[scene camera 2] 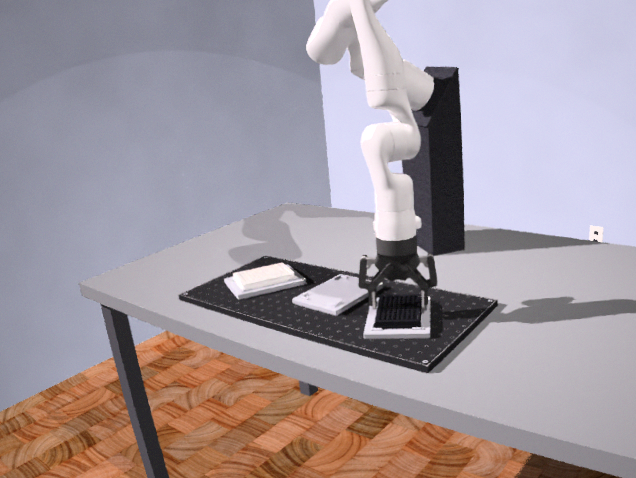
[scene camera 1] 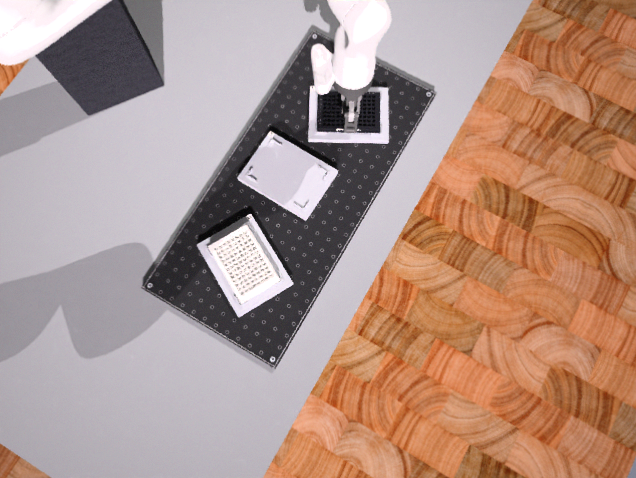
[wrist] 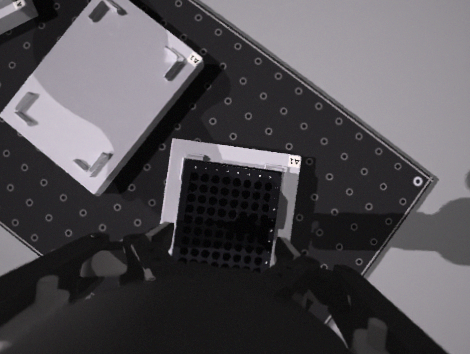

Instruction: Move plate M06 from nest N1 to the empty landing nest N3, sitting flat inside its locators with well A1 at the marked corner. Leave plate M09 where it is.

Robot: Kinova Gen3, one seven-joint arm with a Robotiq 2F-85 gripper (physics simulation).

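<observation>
A black well plate [scene camera 1: 329,110] [scene camera 2: 397,318] [wrist: 230,200] lies in a pale nest [scene camera 1: 384,115] [wrist: 173,185] with an A1 label at its upper right corner in the wrist view. My gripper [scene camera 1: 351,114] [scene camera 2: 398,305] [wrist: 224,241] is open and low over this plate, one finger by each long side. The gap between fingertips and plate is unclear, and the gripper hides the plate's near part. The middle nest [scene camera 1: 287,172] [scene camera 2: 334,295] [wrist: 100,75] is empty, with corner locators and an A1 label [wrist: 195,59]. A cream plate [scene camera 1: 246,264] [scene camera 2: 263,276] lies in another nest [scene camera 1: 285,282]. No plate number is readable.
The three nests stand on a black perforated board [scene camera 1: 318,241] [wrist: 280,95] on the grey table [scene camera 1: 102,205] [scene camera 2: 539,359]. The dark robot pedestal [scene camera 1: 102,66] [scene camera 2: 444,190] stands behind the board. The middle nest is turned relative to the black plate's nest.
</observation>
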